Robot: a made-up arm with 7 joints. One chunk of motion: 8 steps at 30 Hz.
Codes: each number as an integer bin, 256 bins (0 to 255) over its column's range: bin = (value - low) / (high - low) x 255, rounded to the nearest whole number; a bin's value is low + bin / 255 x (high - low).
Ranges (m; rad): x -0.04..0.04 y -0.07..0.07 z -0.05..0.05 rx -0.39..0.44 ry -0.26..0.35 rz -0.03..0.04
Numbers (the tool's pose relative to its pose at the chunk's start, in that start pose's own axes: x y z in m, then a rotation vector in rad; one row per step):
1: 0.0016 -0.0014 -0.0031 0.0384 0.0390 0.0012
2: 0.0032 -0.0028 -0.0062 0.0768 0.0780 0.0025
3: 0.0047 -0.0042 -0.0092 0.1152 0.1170 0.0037
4: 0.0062 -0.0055 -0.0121 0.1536 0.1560 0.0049
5: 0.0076 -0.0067 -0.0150 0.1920 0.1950 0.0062
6: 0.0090 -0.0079 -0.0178 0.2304 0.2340 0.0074
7: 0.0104 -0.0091 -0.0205 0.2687 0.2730 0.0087
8: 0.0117 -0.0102 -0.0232 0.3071 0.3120 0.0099
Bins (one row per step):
1: 133 125 120 132 125 114
2: 138 122 112 143 141 118
3: 142 120 104 155 158 123
4: 147 117 97 167 174 127
5: 152 115 89 179 190 132
6: 156 113 82 191 207 136
7: 161 111 75 202 223 141
8: 165 109 68 214 239 145

